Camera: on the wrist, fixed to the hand. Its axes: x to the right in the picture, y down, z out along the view.
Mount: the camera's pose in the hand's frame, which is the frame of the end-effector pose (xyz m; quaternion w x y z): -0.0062 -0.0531 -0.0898 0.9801 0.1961 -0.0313 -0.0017
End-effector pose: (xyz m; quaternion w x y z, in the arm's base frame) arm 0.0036 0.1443 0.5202 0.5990 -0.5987 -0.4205 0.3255
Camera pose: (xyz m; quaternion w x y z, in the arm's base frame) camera 0.0751 0.0952 0.5784 0.6919 -0.4584 -0.3681 0.4192
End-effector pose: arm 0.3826 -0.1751 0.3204 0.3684 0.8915 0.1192 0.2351
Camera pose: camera 0.3296 -0.0864 0.3360 0.1904 0.9532 0.1529 0.1785
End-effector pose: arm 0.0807 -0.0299 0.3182 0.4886 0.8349 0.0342 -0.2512
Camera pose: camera 0.0939 0.0737 0.3142 0.3158 0.9061 -0.0296 -0.2799
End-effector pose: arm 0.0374 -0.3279 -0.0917 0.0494 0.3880 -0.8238 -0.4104
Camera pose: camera 0.1094 -0.4002 -0.0691 0.0541 -0.3785 0.8887 0.2529
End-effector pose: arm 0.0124 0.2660 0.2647 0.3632 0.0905 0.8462 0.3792
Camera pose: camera -0.0380 0.1747 0.2708 0.3654 0.1704 0.8925 0.2023
